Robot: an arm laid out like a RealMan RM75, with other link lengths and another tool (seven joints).
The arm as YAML. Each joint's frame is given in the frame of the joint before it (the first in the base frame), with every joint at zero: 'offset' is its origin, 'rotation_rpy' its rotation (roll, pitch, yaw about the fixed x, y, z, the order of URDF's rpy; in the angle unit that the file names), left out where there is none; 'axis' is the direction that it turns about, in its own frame. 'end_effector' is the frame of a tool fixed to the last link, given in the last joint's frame.
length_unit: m
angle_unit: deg
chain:
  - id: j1
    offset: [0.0, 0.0, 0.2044]
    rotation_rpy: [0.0, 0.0, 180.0]
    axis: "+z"
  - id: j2
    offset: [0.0, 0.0, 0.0]
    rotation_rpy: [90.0, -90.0, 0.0]
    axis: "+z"
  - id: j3
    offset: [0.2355, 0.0, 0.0]
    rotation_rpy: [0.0, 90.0, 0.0]
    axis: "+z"
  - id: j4
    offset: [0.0, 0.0, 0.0]
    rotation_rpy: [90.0, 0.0, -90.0]
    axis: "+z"
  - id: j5
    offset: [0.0, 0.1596, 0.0]
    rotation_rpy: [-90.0, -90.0, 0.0]
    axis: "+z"
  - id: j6
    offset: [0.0, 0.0, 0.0]
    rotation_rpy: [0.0, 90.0, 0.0]
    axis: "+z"
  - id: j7
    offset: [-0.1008, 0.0, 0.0]
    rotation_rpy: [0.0, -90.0, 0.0]
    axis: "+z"
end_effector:
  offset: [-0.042, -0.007, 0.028]
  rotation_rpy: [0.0, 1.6, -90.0]
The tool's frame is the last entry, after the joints.
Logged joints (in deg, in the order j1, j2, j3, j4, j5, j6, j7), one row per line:
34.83 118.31 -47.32 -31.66 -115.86 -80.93 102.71
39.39 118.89 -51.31 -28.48 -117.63 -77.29 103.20
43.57 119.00 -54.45 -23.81 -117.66 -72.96 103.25
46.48 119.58 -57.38 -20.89 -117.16 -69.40 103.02
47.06 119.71 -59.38 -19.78 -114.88 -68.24 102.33
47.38 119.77 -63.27 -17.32 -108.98 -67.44 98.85
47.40 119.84 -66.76 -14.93 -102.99 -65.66 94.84
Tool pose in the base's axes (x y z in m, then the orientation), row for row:
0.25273 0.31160 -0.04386 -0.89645 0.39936 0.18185 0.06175
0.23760 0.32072 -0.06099 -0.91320 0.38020 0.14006 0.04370
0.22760 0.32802 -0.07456 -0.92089 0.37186 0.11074 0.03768
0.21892 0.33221 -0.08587 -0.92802 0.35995 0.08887 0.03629
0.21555 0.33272 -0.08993 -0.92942 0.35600 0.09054 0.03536
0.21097 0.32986 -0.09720 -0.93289 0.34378 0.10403 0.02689
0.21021 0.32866 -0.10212 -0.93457 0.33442 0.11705 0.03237
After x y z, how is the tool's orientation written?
As a quaternion, x y z w.
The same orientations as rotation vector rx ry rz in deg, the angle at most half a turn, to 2 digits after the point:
-155.31 69.19 31.51
-159.95 66.59 24.53
-161.90 65.38 19.47
-163.29 63.34 15.64
-163.63 62.68 15.94
-165.10 60.84 18.41
-164.84 58.99 20.65

